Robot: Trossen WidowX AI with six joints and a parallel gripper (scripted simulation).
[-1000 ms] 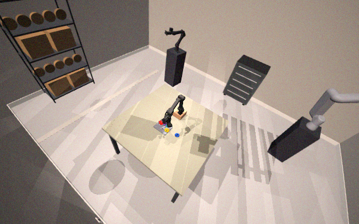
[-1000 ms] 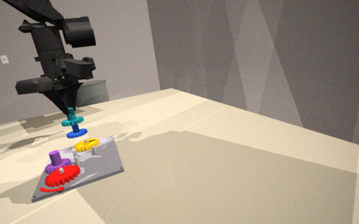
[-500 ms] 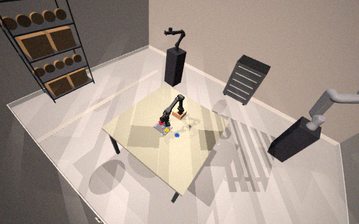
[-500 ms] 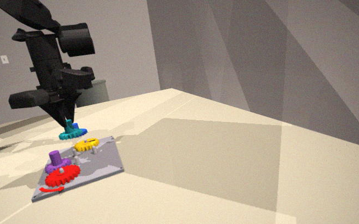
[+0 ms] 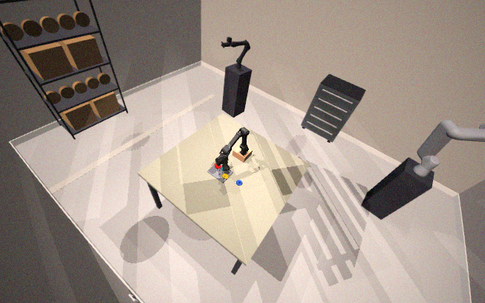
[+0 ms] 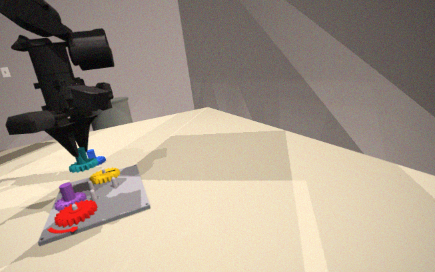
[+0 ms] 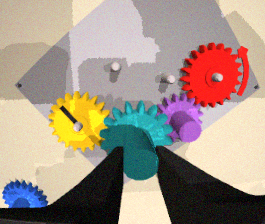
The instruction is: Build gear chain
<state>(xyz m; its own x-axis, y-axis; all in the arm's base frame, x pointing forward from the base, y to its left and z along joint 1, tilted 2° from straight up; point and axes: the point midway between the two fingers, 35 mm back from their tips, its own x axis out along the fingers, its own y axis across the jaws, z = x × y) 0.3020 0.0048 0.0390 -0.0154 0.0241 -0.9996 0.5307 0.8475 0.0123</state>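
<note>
Right now my gripper tip is 80 mm above the grey board, 30 mm to the left of it and 20 mm short of it. Round my gripper tip: yellow gear 70 mm below, 50 mm to the left, 20 mm ahead; then teal gear 10 mm below; then purple gear 70 mm below, 40 mm to the right, 30 mm behind.
</note>
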